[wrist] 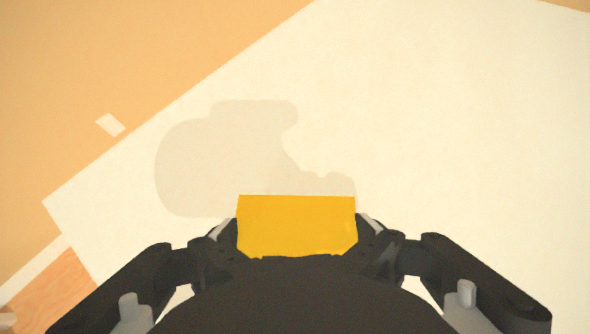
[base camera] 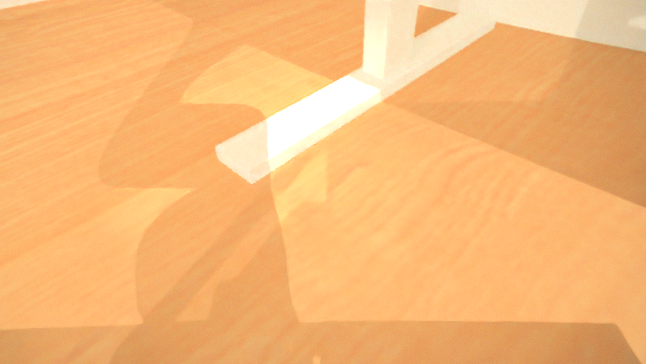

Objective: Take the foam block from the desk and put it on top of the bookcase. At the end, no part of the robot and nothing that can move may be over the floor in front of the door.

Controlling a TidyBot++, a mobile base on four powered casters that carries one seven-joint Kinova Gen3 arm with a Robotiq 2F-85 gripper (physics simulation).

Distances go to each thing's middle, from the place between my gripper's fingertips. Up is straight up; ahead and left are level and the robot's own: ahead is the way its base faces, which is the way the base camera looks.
My hand is 2 cm above the yellow foam block (wrist: 268,225).
